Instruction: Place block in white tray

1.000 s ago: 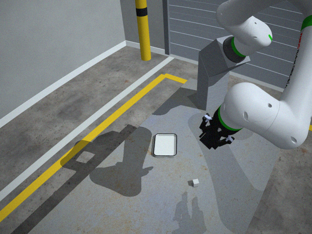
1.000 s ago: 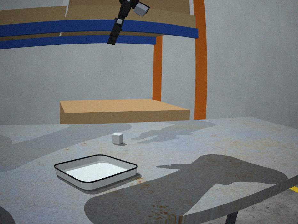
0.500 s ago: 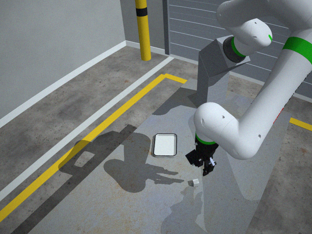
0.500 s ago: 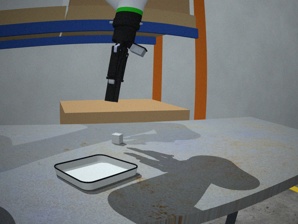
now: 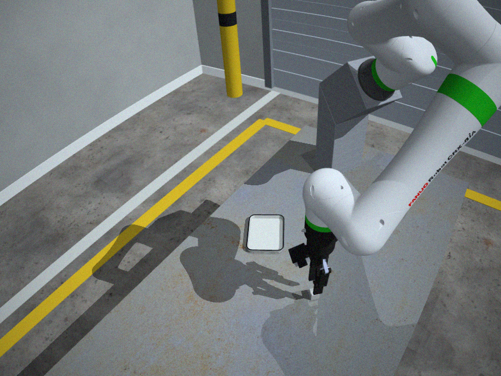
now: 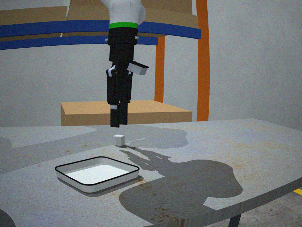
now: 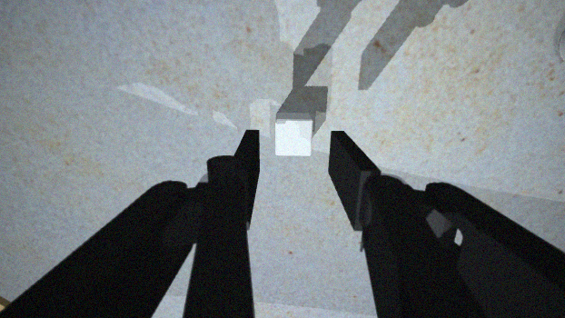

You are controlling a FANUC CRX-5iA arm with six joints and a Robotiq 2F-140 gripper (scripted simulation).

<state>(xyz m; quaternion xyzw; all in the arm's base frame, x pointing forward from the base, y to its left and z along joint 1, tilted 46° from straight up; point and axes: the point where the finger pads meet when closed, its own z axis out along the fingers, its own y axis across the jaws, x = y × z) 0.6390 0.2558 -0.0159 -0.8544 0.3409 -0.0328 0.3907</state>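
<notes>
Now: hand 80 mm above the small block. Round my hand: white tray: 290 mm to the right, 90 mm behind, 80 mm below.
</notes>
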